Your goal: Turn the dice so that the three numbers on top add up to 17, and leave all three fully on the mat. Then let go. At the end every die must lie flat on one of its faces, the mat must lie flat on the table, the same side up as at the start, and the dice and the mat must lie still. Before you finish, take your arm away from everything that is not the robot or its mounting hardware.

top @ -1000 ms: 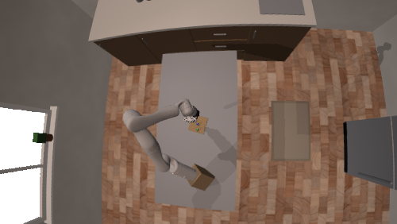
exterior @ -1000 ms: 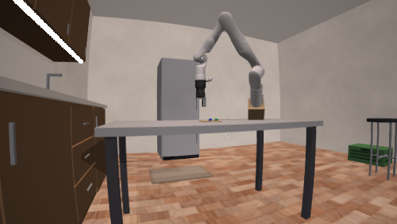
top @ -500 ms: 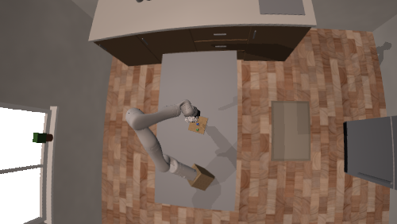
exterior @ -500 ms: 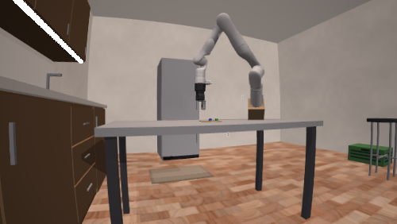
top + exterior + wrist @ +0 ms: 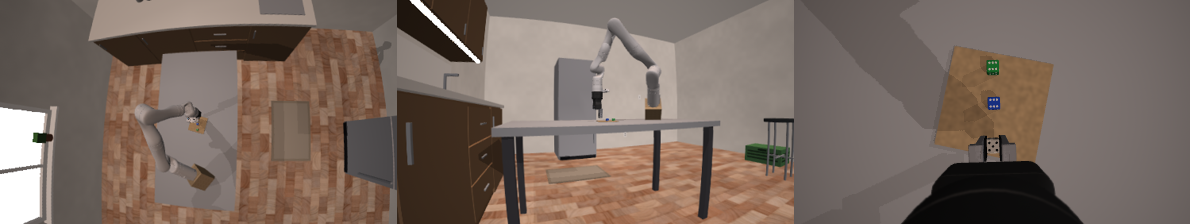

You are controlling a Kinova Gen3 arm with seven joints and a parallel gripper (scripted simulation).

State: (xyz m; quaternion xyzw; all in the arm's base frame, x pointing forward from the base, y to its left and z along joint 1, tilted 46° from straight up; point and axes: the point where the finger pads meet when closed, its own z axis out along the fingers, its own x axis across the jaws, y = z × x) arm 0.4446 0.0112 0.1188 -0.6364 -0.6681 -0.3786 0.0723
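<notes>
The blue die is 5 cm behind my hand, 3 cm below it and 1 cm to the right of it. Round my hand: white die: 1 cm below; tan mat: 5 cm behind, 4 cm below, 1 cm to the right; green die: 10 cm behind, 3 cm below, 2 cm to the right.
</notes>
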